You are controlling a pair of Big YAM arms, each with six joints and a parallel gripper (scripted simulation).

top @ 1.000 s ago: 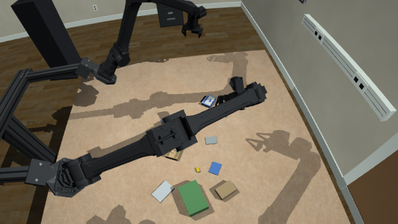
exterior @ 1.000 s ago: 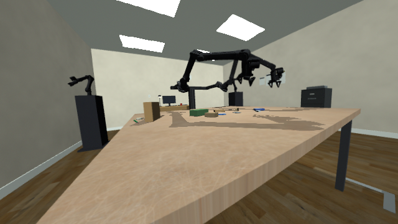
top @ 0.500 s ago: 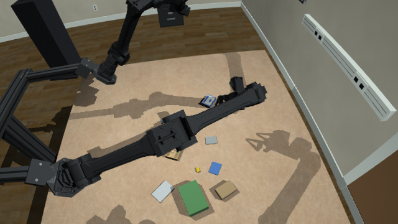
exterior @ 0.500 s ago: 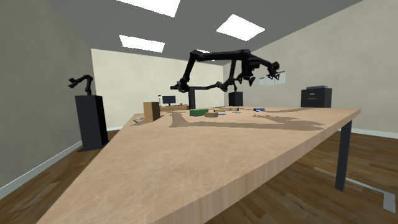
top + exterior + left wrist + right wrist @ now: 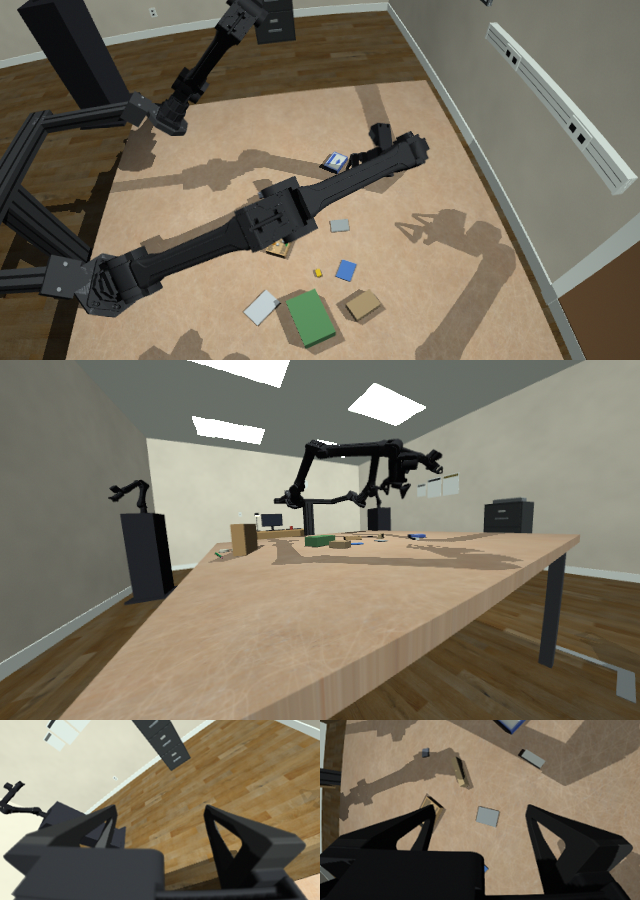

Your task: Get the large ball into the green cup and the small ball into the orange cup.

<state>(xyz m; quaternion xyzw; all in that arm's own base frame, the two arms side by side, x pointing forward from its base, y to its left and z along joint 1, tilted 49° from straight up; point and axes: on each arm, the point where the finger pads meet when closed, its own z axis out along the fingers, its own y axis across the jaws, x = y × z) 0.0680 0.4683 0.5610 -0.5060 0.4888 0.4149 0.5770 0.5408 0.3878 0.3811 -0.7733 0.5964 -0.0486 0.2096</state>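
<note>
Right now the covered wooden puzzle is 27 cm behind my right hand, 11 cm to the right of it and 25 cm below it. Also, from my right hand: white box 7 cm behind, 25 cm to the left, 24 cm below; grey tile 7 cm behind, 5 cm to the right, 25 cm below; blue tile 5 cm behind, 22 cm to the right, 25 cm below.
</note>
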